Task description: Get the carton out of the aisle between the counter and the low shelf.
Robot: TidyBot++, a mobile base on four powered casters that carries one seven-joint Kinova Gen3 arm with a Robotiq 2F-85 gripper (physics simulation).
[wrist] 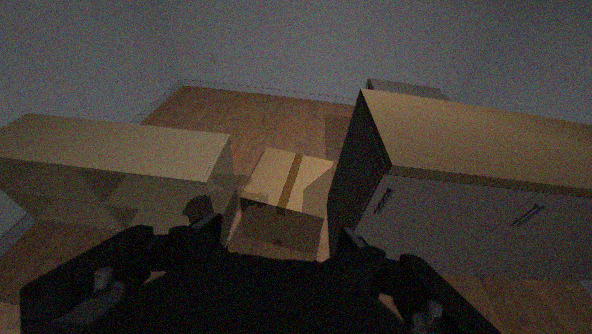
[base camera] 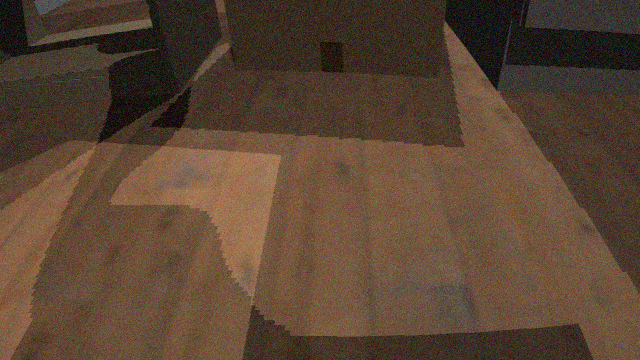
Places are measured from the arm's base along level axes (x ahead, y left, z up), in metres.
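Where they show: gripper, fingertip midpoint: (wrist: 280, 233).
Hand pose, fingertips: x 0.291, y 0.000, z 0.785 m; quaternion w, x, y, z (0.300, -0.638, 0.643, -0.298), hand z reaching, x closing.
After its pixels a point has its place.
The carton (base camera: 290, 30) {x 0.913, y 0.102, z -0.302 m} (wrist: 264, 175) {x 1.116, y 0.138, z 0.010 m}, a tan box with a brown tape strip, stands upright on the floor between the low shelf (base camera: 185, 40) {x 0.936, y 0.348, z -0.311 m} (wrist: 115, 145) {x 1.007, y 0.873, z 0.214 m} on the left and the counter (base camera: 475, 40) {x 0.976, y -0.319, z -0.353 m} (wrist: 490, 135) {x 0.999, y -0.841, z 0.514 m} on the right. In the base camera view its front face is at the top, with its upper part cut off. In the wrist view its top and shaded front show beyond my gripper (wrist: 280, 233) {x 0.290, y 0.000, z 0.785 m}. The gripper is open and empty, with its fingers spread either side of the carton in the picture, apart from it. The gripper body hides the floor in front.
A grey low table (wrist: 405, 89) {x 2.712, y -1.243, z 0.054 m} shows partly behind the counter. Wooden floor (base camera: 400, 215) {x 0.459, y -0.076, z -0.396 m} (wrist: 250, 110) {x 2.596, y 0.543, z -0.396 m} lies before and beyond the carton, crossed by shadows. The counter front has dark handles. A pale object (wrist: 11, 220) {x 0.783, y 1.628, z -0.279 m} is at the wrist view's left edge.
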